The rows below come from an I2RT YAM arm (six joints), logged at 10 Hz.
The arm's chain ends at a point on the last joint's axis. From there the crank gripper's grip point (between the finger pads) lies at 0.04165 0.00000 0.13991 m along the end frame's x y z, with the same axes.
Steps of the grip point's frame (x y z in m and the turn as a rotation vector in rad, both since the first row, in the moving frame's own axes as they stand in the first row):
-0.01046 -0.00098 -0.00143 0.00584 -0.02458 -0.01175
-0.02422 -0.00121 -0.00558 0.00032 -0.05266 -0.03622
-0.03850 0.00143 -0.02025 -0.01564 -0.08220 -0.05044
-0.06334 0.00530 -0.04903 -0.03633 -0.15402 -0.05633
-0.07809 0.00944 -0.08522 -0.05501 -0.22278 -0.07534
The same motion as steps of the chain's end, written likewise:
-0.00700 0.00031 -0.00241 0.00584 -0.02458 -0.01175
-0.01677 0.00021 -0.00758 0.00032 -0.05266 -0.03622
-0.02688 0.00103 -0.02320 -0.01564 -0.08220 -0.05044
-0.04148 0.00185 -0.05371 -0.03633 -0.15402 -0.05633
-0.04637 0.00350 -0.09083 -0.05501 -0.22278 -0.07534

